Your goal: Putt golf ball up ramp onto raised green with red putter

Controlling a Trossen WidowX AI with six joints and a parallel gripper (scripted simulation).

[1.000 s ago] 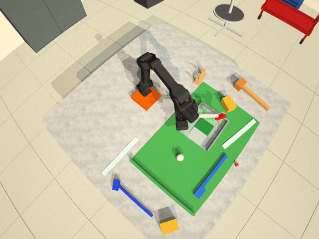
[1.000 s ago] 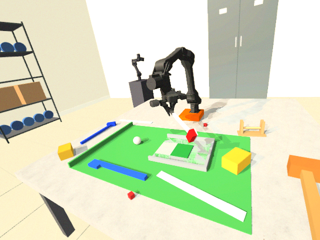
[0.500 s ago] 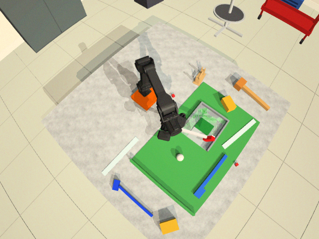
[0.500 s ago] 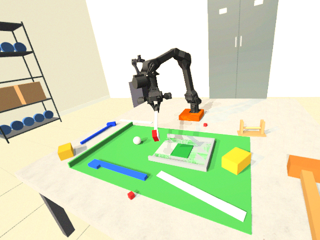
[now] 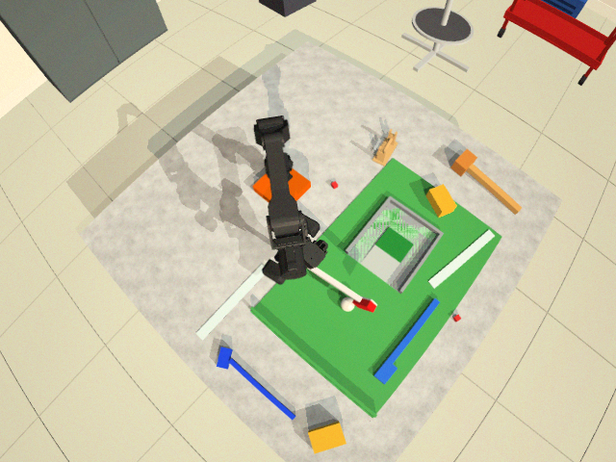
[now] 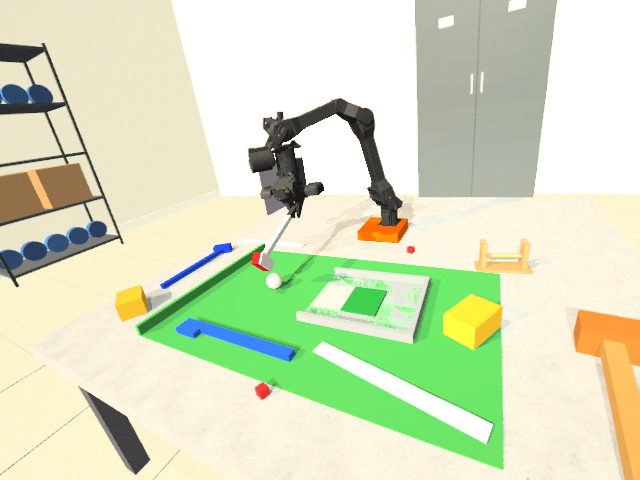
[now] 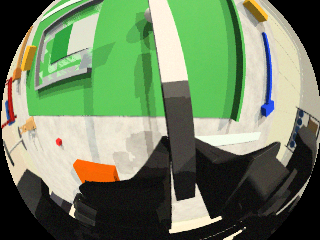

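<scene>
My gripper tip is 11 cm short of the red putter and 4 cm to the right of it. Also, from my gripper tip: blue putter (17 cm ahead, 32 cm to the right, 12 cm below); white golf ball (18 cm ahead, 4 cm to the left, 11 cm below); green mat (19 cm ahead, 20 cm to the left, 14 cm below).
</scene>
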